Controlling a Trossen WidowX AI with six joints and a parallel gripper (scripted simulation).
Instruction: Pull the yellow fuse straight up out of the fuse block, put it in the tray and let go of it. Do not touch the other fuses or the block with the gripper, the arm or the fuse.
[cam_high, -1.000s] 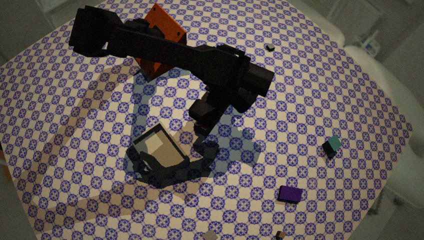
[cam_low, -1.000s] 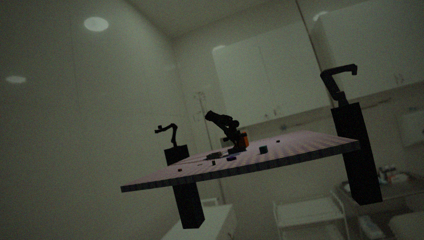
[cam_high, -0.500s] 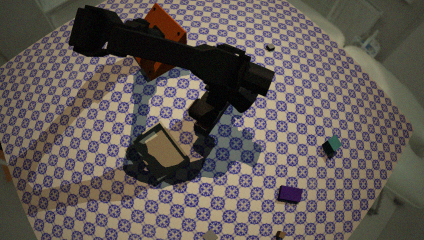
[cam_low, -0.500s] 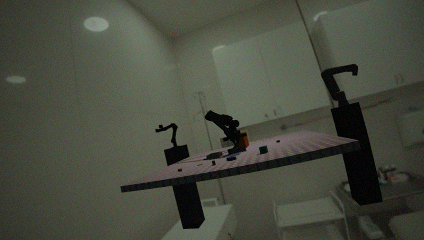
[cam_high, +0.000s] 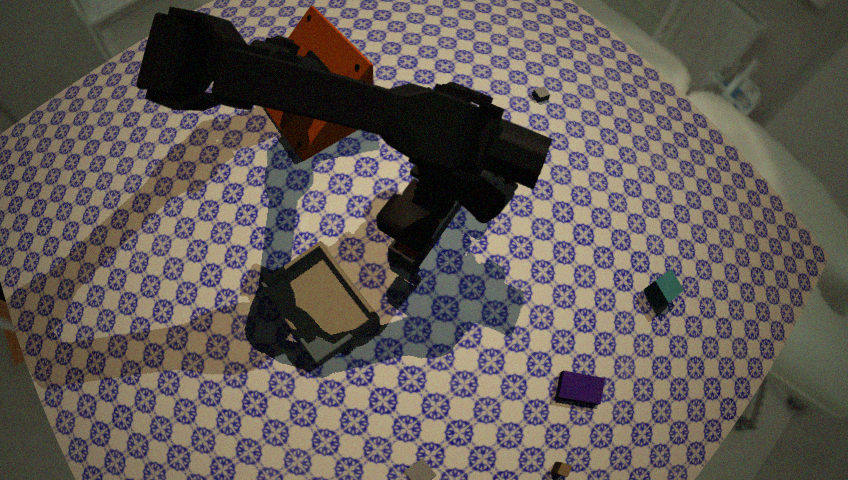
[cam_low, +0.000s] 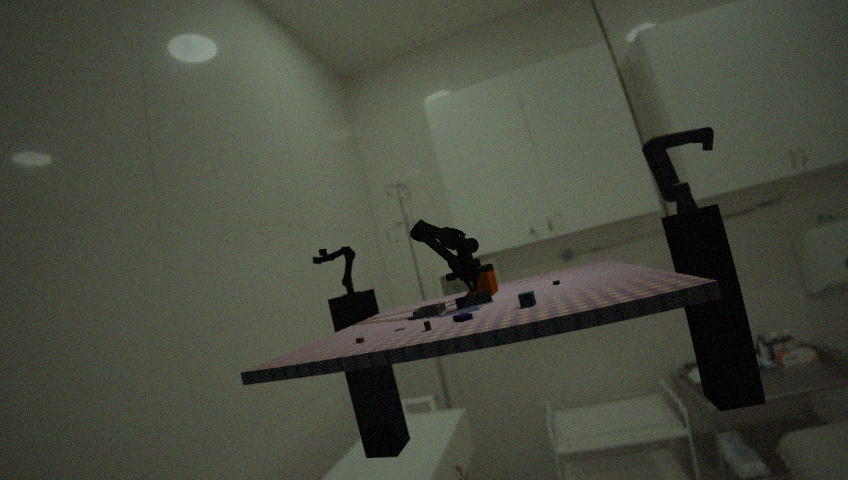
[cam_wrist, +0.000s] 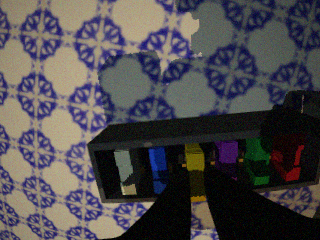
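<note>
The beige tray lies 20 cm to the right of my gripper tip, 4 cm below it and 1 cm ahead of it. The rest, counted from my gripper tip: yellow fuse 1 cm below; then teal cube 30 cm ahead, 22 cm to the left, 2 cm below; then purple block 32 cm ahead, 4 cm below, 2 cm to the left.
</note>
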